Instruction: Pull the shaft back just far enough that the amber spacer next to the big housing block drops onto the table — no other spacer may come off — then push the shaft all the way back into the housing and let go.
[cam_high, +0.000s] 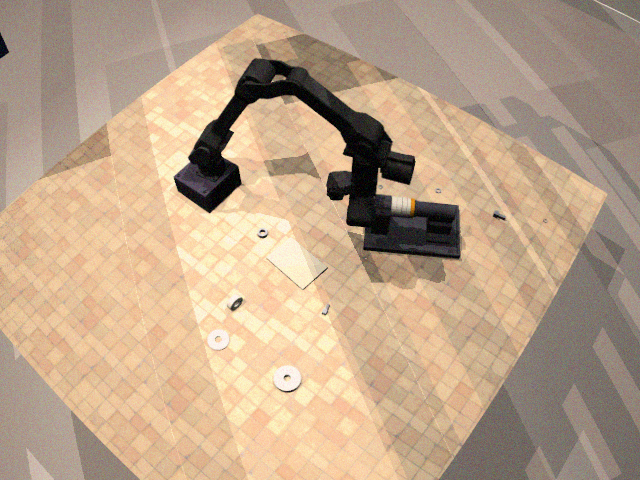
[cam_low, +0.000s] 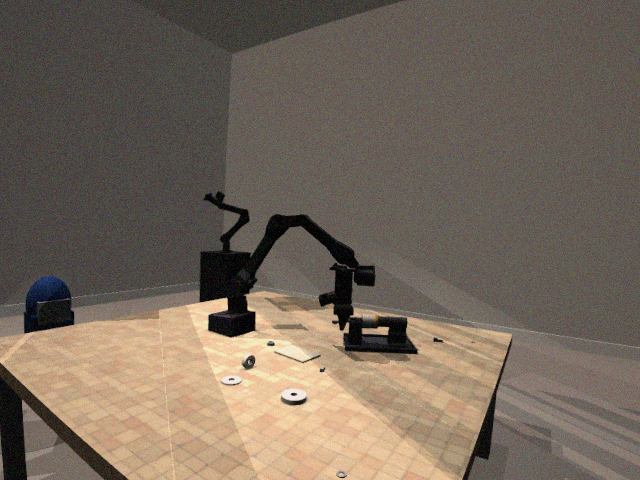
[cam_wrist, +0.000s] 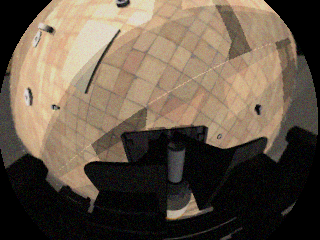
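The grey shaft lies 6 cm ahead of my gripper tip, 3 cm to the left of it and 3 cm above it. The rest, counted from my gripper tip: white spacer (8 cm ahead, 3 cm to the left, 3 cm above); pale flat card (8 cm behind, 17 cm to the right, 4 cm below); amber spacer (11 cm ahead, 5 cm to the left, 3 cm above).
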